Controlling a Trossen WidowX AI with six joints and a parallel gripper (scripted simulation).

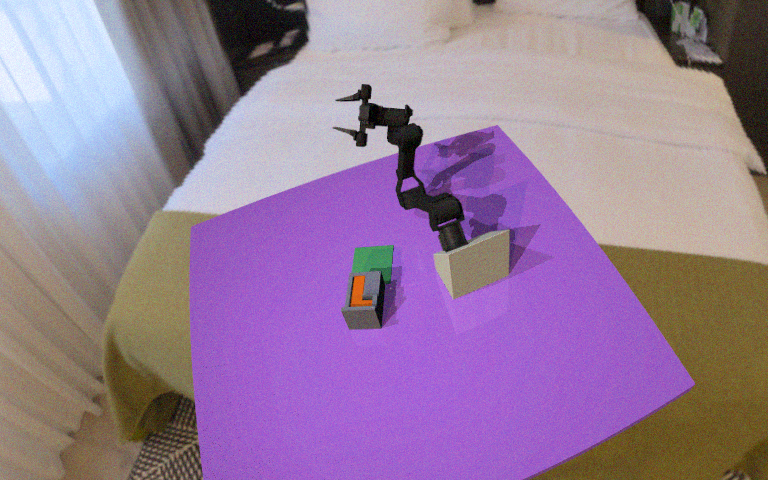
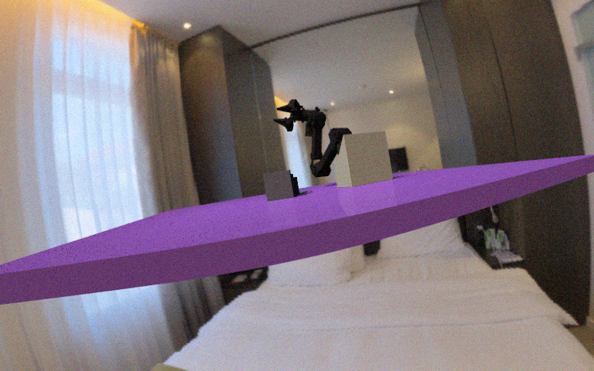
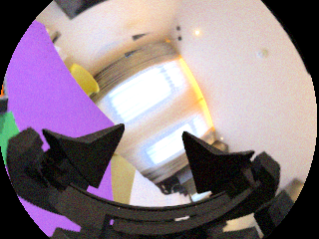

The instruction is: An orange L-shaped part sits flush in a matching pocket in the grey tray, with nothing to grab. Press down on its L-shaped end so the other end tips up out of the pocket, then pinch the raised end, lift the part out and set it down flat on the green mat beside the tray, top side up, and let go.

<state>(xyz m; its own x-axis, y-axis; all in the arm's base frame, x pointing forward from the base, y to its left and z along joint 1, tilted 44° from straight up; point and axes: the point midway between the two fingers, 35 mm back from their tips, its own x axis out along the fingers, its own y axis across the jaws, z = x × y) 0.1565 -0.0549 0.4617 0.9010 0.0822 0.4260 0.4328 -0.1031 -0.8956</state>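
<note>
Now: the orange L-shaped part 400 mm to the left of my gripper tip, 350 mm below it and 40 mm ahead of it. From my gripper tip the other things lie so: green mat: 410 mm below, 240 mm to the left.
</note>
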